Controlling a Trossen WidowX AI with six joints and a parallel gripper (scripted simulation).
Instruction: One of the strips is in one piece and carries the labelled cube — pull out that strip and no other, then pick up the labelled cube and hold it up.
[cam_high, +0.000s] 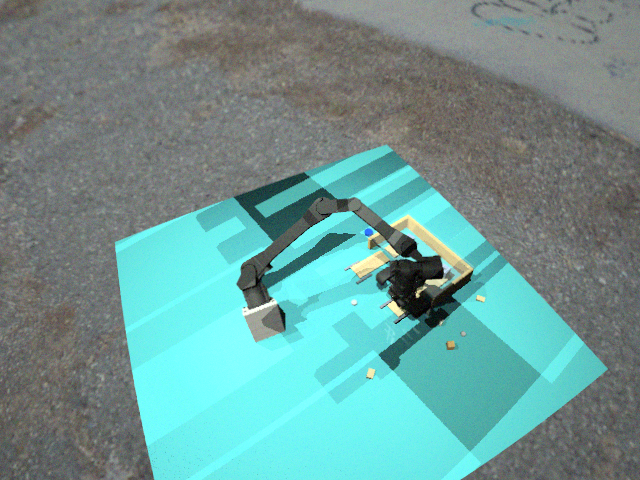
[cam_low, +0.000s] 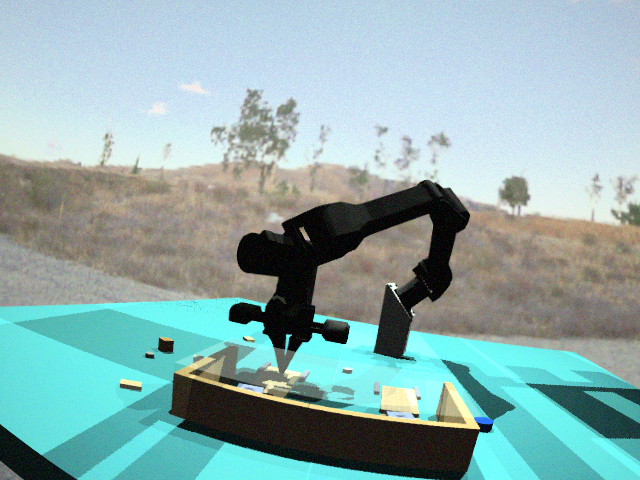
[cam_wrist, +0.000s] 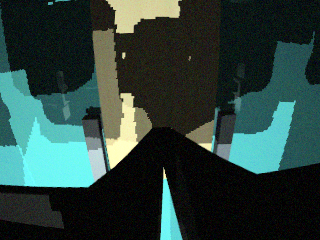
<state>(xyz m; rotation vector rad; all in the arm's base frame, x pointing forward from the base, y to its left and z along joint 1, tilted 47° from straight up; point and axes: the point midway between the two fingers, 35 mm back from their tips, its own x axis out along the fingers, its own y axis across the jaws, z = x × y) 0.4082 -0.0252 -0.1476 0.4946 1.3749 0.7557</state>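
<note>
My gripper tip is now 9 cm short of the strip and 2 cm to the right of it. Round my gripper tip: blue object 32 cm to the left, 7 cm ahead.
</note>
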